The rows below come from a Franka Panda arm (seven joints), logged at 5 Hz.
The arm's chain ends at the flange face. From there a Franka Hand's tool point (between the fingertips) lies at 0.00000 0.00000 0.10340 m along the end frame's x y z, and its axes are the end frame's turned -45 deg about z.
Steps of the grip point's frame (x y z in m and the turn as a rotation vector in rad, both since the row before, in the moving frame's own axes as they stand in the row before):
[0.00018 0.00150 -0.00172 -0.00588 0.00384 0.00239]
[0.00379 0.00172 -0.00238 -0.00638 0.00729 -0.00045]
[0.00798 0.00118 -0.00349 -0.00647 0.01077 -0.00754]
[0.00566 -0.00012 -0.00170 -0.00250 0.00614 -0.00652]
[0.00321 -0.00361 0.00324 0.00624 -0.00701 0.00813]
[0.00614 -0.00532 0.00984 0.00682 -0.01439 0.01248]
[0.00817 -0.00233 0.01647 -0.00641 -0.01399 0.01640]
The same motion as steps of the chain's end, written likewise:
[0.00048 0.00078 -0.00172 -0.00144 0.00687 0.00239]
[0.00290 -0.00140 -0.00238 0.00064 0.00967 -0.00045]
[0.00522 -0.00449 -0.00348 0.00304 0.01219 -0.00754]
[0.00329 -0.00382 -0.00170 0.00257 0.00611 -0.00652]
[0.00069 -0.00487 0.00324 -0.00054 -0.00937 0.00813]
[0.00213 -0.00865 0.00985 -0.00535 -0.01500 0.01248]
[0.00470 -0.00891 0.01648 -0.01442 -0.00536 0.01640]

